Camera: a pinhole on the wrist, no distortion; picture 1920 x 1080 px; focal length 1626.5 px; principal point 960.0 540.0 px. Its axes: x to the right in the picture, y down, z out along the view. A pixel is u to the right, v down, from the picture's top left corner.
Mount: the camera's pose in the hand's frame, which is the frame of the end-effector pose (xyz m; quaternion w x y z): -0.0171 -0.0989 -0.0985 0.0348 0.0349 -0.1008 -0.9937
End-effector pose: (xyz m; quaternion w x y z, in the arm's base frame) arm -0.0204 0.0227 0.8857 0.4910 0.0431 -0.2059 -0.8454
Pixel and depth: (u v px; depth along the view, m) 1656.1 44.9 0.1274
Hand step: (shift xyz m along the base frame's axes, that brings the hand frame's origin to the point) 0.0064 0.0926 -0.0130
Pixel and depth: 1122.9 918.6 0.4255
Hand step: -0.1411 0.2248 0.2492
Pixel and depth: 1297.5 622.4 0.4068
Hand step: -0.0512 0.2216 0.2371
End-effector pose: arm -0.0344 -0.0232 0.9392 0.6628 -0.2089 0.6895 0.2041
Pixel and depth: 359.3 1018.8 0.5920
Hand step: 0.5084 0.1802 -0.1867
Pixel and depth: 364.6 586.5 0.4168
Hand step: 0.2715 0.1636 -0.1159
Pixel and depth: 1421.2 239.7 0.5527
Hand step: 0.2934 0.3150 0.2062
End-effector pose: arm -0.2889 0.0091 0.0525 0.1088 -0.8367 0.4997 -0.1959
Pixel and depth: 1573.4 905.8 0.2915
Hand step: 0.1130 0.1787 -0.1622
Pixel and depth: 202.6 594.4 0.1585
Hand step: 0.0992 -0.0080 -0.0207
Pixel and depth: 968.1 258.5 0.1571
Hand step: 0.0410 0.0468 -0.0358
